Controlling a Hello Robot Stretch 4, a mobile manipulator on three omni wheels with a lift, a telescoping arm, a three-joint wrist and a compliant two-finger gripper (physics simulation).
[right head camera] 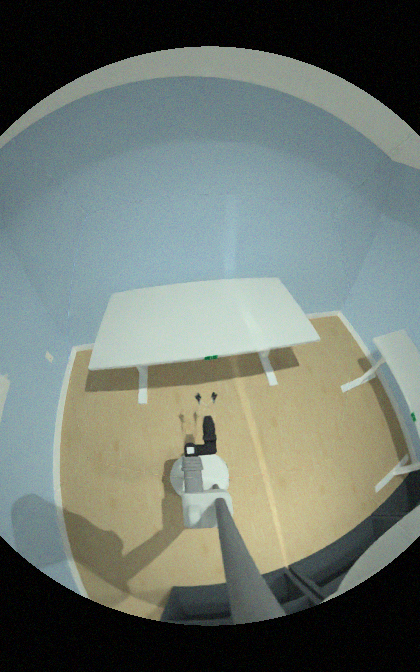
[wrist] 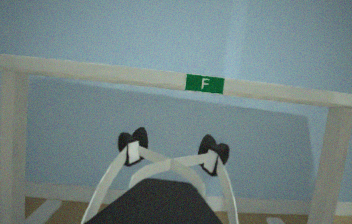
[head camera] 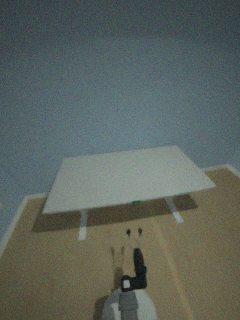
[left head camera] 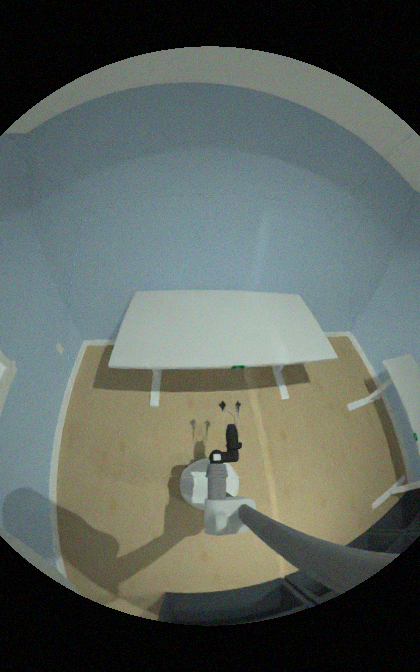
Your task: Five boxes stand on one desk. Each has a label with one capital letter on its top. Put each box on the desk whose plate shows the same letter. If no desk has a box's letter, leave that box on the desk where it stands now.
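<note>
A white desk [head camera: 127,177] [left head camera: 220,330] [right head camera: 200,320] stands ahead against the blue wall. Its front edge bears a green plate [head camera: 136,202] [left head camera: 238,367] [right head camera: 211,357] [wrist: 205,84], which reads F in the wrist view. My gripper [head camera: 134,232] [left head camera: 230,405] [right head camera: 206,398] [wrist: 173,143] is open, with no object between its fingertips. It is in front of the desk and, in the wrist view, below the level of the plate. No lettered box shows in these views.
A second white desk [left head camera: 407,382] [right head camera: 402,360] stands at the right with a green plate [left head camera: 415,437] [right head camera: 413,416], its letter unreadable. A pale edge of something [left head camera: 6,370] shows at the far left. Dark shelving [left head camera: 225,605] [right head camera: 200,602] lies behind and to the right.
</note>
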